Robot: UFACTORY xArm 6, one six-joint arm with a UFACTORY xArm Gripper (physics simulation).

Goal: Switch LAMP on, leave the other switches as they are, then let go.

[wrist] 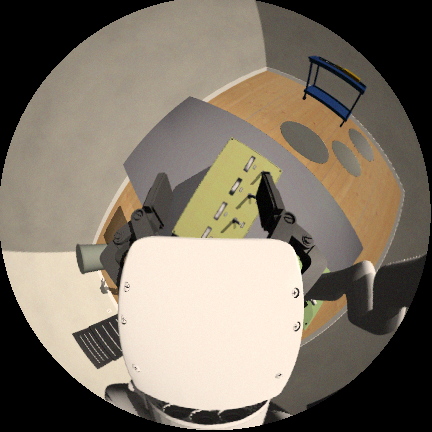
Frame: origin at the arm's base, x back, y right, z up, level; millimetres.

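Seen in the pictures: gripper, between the fingertips: (213, 182).
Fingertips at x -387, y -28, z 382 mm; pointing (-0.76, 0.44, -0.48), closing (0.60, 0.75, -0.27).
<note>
A point is followed by its place in that frame.
A yellow-green switch panel (200, 210) {x -512, y -148, z -10 mm} lies at a slant on the grey table in the wrist view, between and beyond the fingers. It bears a row of small pale label plates, too small to read, so I cannot tell which is LAMP. Small levers stand beside the plates: one lever (236, 221) {x -387, y -61, z -25 mm} is near the lower end of the visible part, another lever (250, 197) {x -430, y 46, z -35 mm} is further up, close to the right finger. The right finger partly covers the top of the row. My gripper (213, 182) {x -387, y -28, z 382 mm} is open and empty over the panel. Its white body hides the panel's lower end.
The grey table (175, 125) {x -1217, y 35, z -138 mm} extends around the panel. A light-green board (315, 315) shows partly at the lower right, near a dark arm-like part (361, 295). A grey-green cylinder (91, 258) is at the left. A blue cart (327, 102) stands far off at the upper right.
</note>
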